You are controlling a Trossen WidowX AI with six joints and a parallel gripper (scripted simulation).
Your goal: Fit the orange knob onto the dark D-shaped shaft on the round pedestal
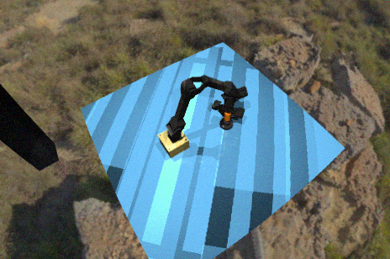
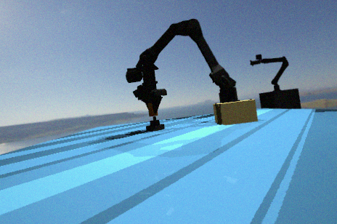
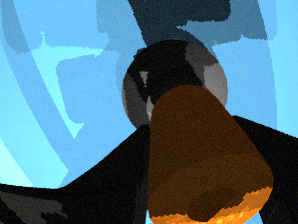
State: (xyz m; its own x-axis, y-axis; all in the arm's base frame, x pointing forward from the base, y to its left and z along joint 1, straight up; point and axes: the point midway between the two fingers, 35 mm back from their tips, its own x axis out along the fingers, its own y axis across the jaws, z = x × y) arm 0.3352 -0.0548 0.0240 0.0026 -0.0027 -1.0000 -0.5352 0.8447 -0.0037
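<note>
Now: the orange knob 2 cm above my gripper tip. From my gripper tip the other things lie so: pedestal: 4 cm below.
</note>
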